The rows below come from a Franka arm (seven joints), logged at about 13 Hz.
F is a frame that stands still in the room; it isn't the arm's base.
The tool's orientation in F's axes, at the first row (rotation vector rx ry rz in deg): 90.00 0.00 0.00
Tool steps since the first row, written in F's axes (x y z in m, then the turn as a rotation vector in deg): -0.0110 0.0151 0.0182 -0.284 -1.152 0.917; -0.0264 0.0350 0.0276 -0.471 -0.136 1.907; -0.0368 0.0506 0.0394 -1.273 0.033 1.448; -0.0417 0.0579 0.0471 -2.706 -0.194 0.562
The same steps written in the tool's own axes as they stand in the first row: -0.0110 0.0182 -0.0151 -0.284 0.917 1.152; -0.0264 0.0276 -0.0350 -0.471 1.907 0.136; -0.0368 0.0394 -0.0506 -1.273 1.448 -0.033; -0.0417 0.0471 -0.0579 -2.706 0.562 0.194
